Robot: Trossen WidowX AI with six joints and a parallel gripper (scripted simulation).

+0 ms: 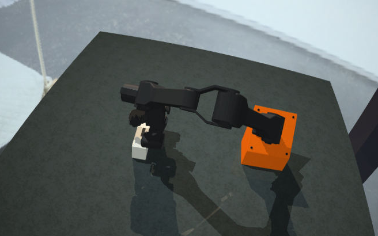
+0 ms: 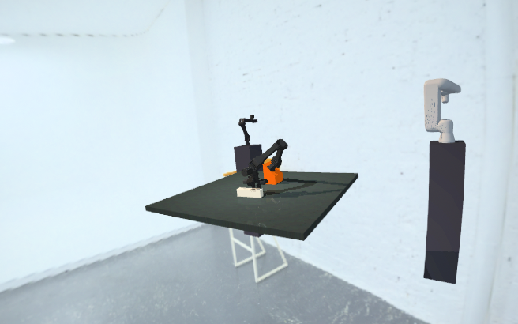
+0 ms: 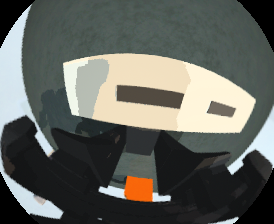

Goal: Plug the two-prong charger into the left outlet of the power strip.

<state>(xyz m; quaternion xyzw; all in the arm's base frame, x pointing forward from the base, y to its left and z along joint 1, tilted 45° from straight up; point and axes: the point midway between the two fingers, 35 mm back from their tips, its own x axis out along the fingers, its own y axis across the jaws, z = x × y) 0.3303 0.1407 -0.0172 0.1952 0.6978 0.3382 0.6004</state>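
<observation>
Right now the dark two-prong charger is 2 cm ahead of my gripper tip and 1 cm above it.
</observation>
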